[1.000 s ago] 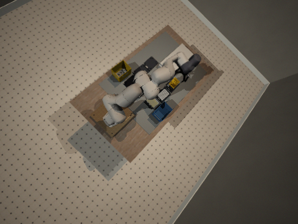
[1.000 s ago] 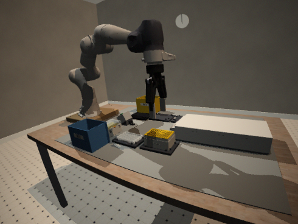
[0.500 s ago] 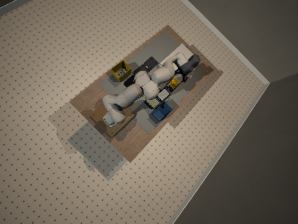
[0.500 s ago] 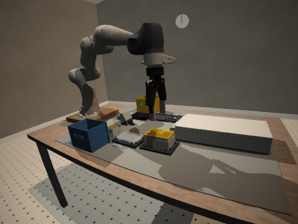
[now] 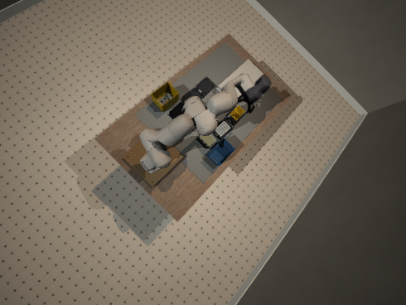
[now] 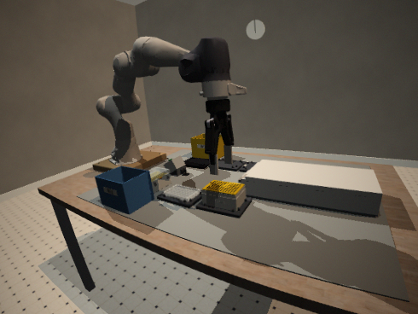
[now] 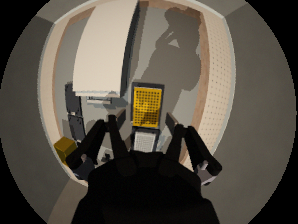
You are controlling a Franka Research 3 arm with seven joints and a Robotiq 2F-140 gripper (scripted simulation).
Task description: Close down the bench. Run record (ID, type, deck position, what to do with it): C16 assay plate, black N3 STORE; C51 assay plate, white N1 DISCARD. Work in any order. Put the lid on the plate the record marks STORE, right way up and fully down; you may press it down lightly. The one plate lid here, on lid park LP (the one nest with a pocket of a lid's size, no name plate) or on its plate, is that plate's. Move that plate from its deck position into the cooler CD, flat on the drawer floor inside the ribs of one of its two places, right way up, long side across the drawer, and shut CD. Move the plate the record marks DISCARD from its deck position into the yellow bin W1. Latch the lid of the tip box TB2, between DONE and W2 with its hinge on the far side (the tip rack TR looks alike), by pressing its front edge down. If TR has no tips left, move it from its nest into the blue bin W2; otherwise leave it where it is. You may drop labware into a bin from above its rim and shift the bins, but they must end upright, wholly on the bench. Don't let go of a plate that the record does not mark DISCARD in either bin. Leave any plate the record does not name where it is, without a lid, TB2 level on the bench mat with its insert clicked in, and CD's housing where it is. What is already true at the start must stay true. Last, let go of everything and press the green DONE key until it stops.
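The tip rack TR lies 10 mm to the right of my hand and 110 mm below it. Also, from my hand: cooler drawer: 120 mm ahead, 200 mm to the left, 130 mm below; grey plate lid: 90 mm ahead, 200 mm to the left, 130 mm below; cooler CD: 180 mm ahead, 210 mm to the left, 130 mm below.
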